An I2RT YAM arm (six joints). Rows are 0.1 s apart.
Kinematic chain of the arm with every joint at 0, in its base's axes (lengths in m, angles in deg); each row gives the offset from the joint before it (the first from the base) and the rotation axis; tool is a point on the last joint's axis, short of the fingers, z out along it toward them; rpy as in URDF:
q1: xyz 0 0 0.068 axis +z
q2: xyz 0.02 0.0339 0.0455 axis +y
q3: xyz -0.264 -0.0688 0 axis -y
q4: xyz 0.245 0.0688 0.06 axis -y
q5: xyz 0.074 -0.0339 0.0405 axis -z
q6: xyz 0.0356 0 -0.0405 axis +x
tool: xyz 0 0 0 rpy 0 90 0
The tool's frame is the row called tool.
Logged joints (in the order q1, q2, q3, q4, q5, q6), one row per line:
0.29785 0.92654 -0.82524 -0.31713 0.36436 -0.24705
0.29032 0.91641 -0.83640 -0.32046 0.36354 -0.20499
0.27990 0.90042 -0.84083 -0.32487 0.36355 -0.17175
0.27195 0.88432 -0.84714 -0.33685 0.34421 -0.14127
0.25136 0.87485 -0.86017 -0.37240 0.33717 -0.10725
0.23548 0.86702 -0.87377 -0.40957 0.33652 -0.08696
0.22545 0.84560 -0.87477 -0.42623 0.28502 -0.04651
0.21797 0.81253 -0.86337 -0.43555 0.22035 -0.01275
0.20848 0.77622 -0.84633 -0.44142 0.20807 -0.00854
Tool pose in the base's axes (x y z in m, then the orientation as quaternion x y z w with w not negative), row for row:
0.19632 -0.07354 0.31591 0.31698 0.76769 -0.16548 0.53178
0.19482 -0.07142 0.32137 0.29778 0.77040 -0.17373 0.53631
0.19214 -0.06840 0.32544 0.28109 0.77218 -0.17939 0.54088
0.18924 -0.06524 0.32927 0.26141 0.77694 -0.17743 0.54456
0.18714 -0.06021 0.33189 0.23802 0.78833 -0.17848 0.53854
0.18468 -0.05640 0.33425 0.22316 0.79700 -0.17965 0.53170
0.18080 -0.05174 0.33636 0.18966 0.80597 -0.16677 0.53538
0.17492 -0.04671 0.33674 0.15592 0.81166 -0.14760 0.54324
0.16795 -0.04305 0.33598 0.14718 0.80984 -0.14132 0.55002
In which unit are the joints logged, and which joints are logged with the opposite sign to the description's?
The joints are logged in radians. Opposite sign: q1, q3, q6.
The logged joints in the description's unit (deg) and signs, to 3 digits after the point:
-17.066 53.087 47.283 -18.170 20.876 14.155
-16.634 52.506 47.922 -18.361 20.829 11.745
-16.037 51.590 48.176 -18.614 20.830 9.841
-15.582 50.668 48.538 -19.300 19.722 8.094
-14.402 50.125 49.284 -21.337 19.318 6.145
-13.492 49.677 50.063 -23.467 19.281 4.982
-12.917 48.449 50.121 -24.421 16.330 2.665
-12.489 46.555 49.467 -24.955 12.625 0.731
-11.945 44.474 48.491 -25.292 11.922 0.489

